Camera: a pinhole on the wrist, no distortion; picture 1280 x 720 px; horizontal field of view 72.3 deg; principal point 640.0 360.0 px. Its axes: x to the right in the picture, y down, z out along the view. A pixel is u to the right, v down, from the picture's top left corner.
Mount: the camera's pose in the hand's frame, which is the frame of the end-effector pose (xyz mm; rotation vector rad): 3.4 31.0 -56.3 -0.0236 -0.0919 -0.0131
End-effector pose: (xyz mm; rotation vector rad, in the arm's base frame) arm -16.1 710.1 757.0 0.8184 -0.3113 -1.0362
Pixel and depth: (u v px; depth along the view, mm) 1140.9 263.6 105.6
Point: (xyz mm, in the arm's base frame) -7.9 644.9 801.7
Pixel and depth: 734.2 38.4 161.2
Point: -92.1 651.2 810.5
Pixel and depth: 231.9 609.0 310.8
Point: -157.6 779.1 1033.6
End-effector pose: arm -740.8 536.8 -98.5 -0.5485 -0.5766 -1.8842
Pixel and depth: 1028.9 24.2 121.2
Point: -761.3 552.6 -17.9
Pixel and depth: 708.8 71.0 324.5
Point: -773.9 729.4 102.1
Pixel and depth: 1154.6 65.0 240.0
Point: -804.2 588.6 122.7
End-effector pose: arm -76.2 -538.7 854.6 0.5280 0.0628 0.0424
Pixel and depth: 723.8 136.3 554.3
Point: -34.8 -875.7 1239.2
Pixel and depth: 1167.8 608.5 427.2
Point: 169.2 -584.3 1260.2
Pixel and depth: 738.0 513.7 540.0
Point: -29.9 -662.0 1341.2
